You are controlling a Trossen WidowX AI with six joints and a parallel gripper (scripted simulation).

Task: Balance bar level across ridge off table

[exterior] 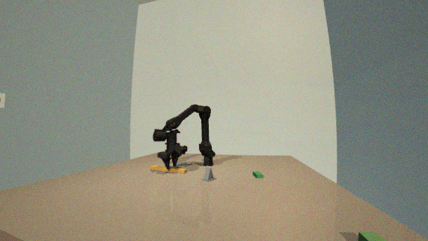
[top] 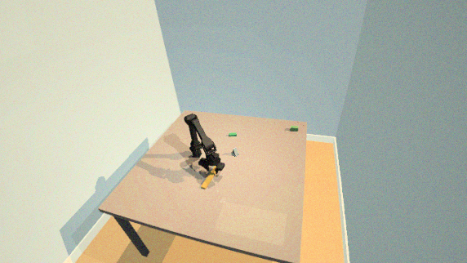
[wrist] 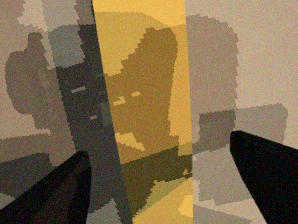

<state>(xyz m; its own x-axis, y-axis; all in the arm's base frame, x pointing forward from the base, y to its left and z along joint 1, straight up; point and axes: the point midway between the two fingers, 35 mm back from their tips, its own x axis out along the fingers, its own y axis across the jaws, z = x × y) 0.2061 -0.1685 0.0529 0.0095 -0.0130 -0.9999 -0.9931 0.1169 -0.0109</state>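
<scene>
Now: gripper tip 10 mm past the bar, 30 mm to the left of it and 10 mm above it. The rest, counted from my gripper tip: green block 530 mm ahead, 670 mm to the left.
</scene>
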